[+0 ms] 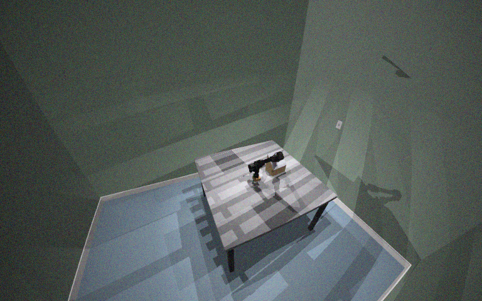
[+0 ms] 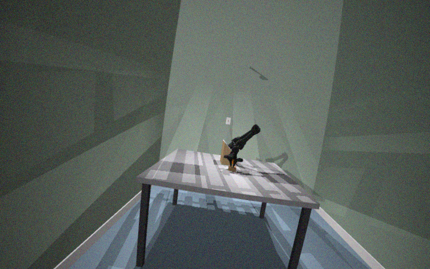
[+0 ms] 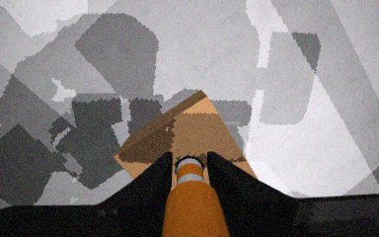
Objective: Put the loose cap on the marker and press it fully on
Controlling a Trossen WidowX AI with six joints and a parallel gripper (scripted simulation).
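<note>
Right now the holder block is 2 cm below my gripper tip and 1 cm behind it. Also, from my gripper tip: orange cap (5 cm above, 1 cm behind).
</note>
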